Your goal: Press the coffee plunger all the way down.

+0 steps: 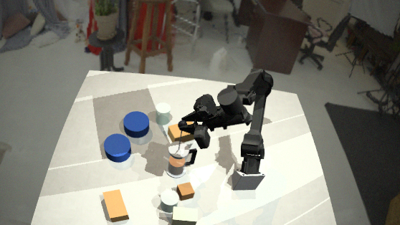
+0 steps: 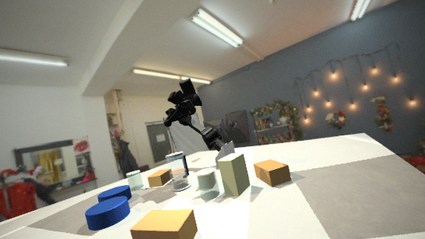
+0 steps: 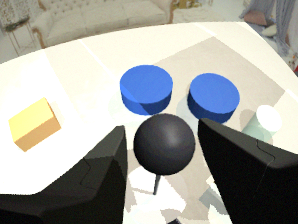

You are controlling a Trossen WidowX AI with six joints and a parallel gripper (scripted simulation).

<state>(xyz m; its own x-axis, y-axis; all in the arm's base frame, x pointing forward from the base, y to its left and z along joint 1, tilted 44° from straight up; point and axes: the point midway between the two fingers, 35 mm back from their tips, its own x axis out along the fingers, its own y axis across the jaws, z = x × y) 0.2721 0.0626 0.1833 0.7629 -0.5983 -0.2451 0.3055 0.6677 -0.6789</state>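
Right now my gripper tip is 14 cm above the coffee press and 2 cm past it. From my gripper tip the other things lie so: yellowish block 25 cm to the left, 22 cm below.
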